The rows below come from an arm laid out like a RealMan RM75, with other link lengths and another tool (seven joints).
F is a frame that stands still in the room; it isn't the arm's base.
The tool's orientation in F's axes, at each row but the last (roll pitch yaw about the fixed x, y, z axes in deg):
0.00 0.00 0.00
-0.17 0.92 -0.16
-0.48 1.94 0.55
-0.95 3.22 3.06
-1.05 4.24 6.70
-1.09 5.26 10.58
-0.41 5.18 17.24
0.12 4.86 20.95
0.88 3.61 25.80
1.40 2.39 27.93
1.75 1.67 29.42
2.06 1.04 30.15
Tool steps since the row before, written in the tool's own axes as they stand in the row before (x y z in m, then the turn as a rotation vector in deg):
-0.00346 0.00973 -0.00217 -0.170 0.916 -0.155
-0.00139 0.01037 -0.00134 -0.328 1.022 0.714
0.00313 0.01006 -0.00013 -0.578 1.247 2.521
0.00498 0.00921 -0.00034 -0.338 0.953 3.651
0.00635 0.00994 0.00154 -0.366 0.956 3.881
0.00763 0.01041 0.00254 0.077 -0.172 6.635
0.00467 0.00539 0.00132 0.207 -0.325 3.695
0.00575 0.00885 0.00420 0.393 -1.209 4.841
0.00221 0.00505 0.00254 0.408 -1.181 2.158
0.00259 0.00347 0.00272 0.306 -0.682 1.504
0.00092 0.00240 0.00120 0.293 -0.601 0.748
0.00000 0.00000 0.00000 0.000 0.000 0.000
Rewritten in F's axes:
-0.00346 0.00973 -0.00217 -0.170 0.916 -0.155
-0.00138 0.01037 -0.00135 -0.314 1.025 0.716
0.00302 0.01009 -0.00032 -0.505 1.263 2.529
0.00445 0.00945 -0.00077 -0.187 1.005 3.648
0.00523 0.01065 0.00088 -0.199 1.011 3.879
0.00576 0.01171 0.00163 0.682 0.081 6.602
0.00295 0.00657 0.00085 0.604 -0.125 3.663
0.00252 0.01043 0.00372 1.184 -0.852 4.788
-0.00005 0.00554 0.00247 1.016 -0.857 2.110
0.00080 0.00427 0.00269 0.661 -0.463 1.473
-0.00033 0.00253 0.00125 0.580 -0.389 0.720
0.00000 0.00000 0.00000 0.000 0.000 0.000

